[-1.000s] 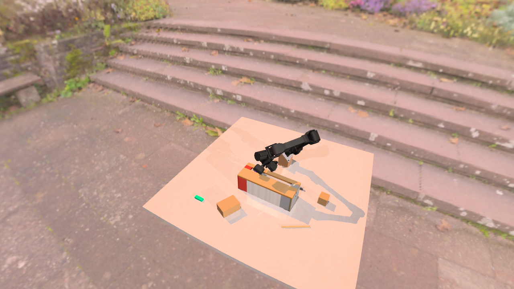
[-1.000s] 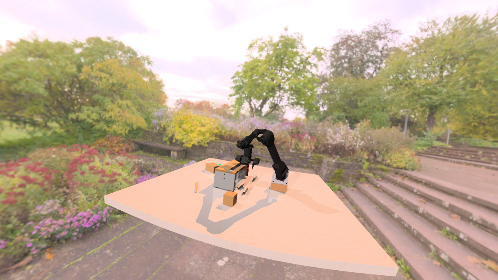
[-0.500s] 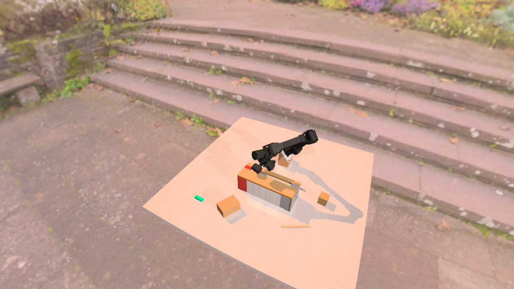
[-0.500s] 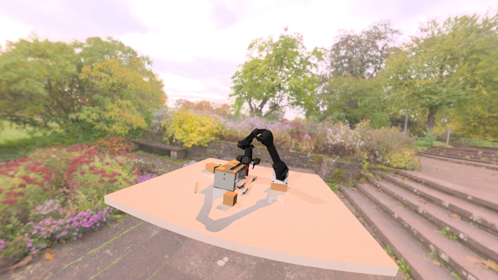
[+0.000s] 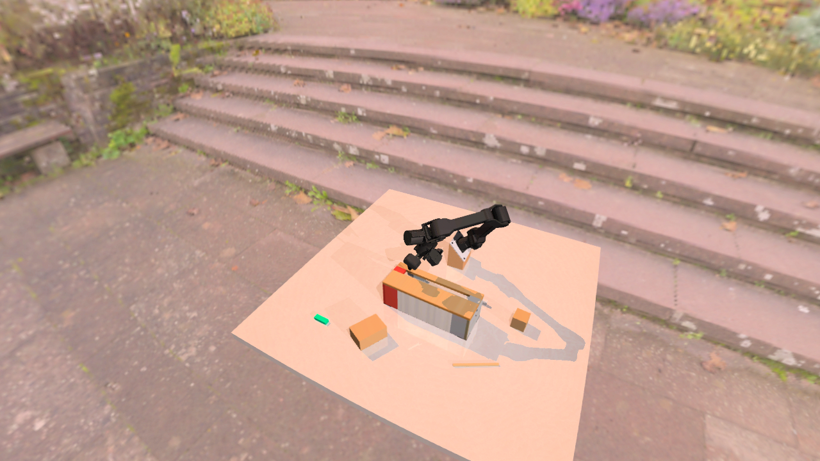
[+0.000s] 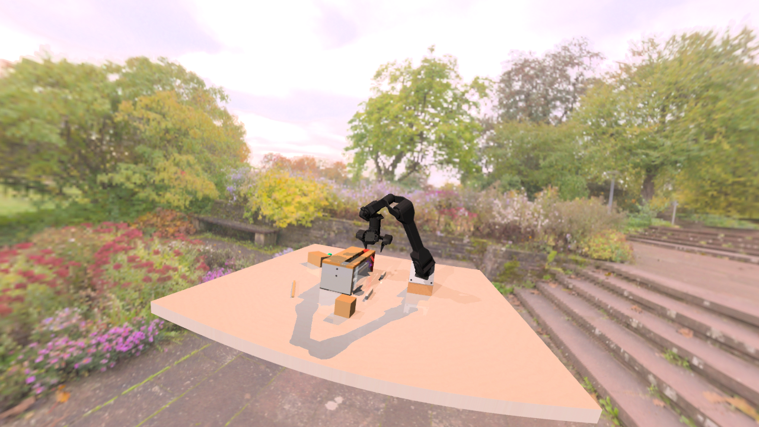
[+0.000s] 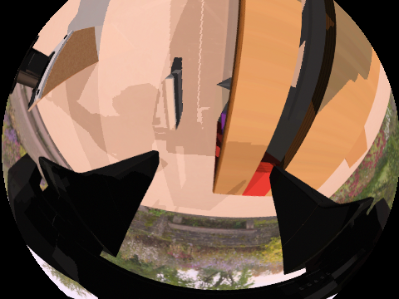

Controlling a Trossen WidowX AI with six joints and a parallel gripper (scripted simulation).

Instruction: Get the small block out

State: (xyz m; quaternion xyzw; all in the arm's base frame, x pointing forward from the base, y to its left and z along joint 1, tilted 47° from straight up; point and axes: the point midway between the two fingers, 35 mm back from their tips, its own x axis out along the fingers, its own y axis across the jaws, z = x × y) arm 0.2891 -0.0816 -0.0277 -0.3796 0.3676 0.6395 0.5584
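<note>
The purple block is 2 cm ahead of my gripper tip, 2 cm to the right of it and 9 cm below it. The rest, counted from my gripper tip: box 3 cm ahead, 13 cm to the left, 8 cm below; thin wooden stick 21 cm ahead, 40 cm to the left, 14 cm below; green piece 37 cm ahead, 21 cm to the right, 14 cm below.
</note>
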